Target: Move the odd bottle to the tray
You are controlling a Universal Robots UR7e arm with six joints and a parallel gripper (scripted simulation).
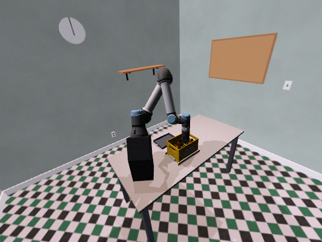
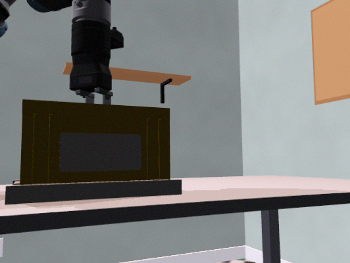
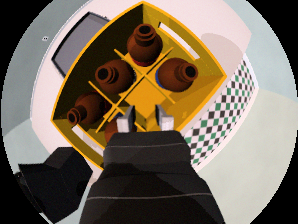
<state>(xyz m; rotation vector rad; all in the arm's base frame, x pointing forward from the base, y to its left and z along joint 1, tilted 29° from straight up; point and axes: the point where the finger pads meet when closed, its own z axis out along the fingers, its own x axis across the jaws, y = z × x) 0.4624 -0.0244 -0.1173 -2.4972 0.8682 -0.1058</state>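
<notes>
The crate lies 80 mm below my hand, 40 mm to the left of it and 10 mm behind it. Also, from my hand: dark tray: 320 mm to the left, 150 mm below, 60 mm behind; then brown bottle: 100 mm to the left, 80 mm ahead, 70 mm below.
</notes>
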